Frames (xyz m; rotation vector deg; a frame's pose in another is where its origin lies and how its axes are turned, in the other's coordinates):
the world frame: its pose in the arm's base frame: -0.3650 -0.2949 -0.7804 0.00 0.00 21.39
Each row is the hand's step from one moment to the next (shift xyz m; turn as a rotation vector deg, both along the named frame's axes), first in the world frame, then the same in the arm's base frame.
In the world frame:
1: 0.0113 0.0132 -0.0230 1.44 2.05 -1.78
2: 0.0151 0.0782 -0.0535 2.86 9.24 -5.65
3: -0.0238 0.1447 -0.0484 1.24 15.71 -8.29
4: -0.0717 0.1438 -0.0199 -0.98 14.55 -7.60
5: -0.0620 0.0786 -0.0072 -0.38 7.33 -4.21
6: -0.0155 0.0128 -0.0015 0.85 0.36 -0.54
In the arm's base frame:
1: 0.0057 0.0164 -0.0230 0.59 2.43 -1.78
2: -0.0145 0.0783 -0.0535 -0.71 9.65 -5.65
3: -0.0749 0.1261 -0.0484 -4.58 15.08 -8.29
4: -0.1192 0.1077 -0.0199 -6.22 13.19 -7.60
5: -0.0864 0.0506 -0.0072 -3.03 6.69 -4.21
6: -0.0191 0.0063 -0.0015 0.66 0.65 -0.54

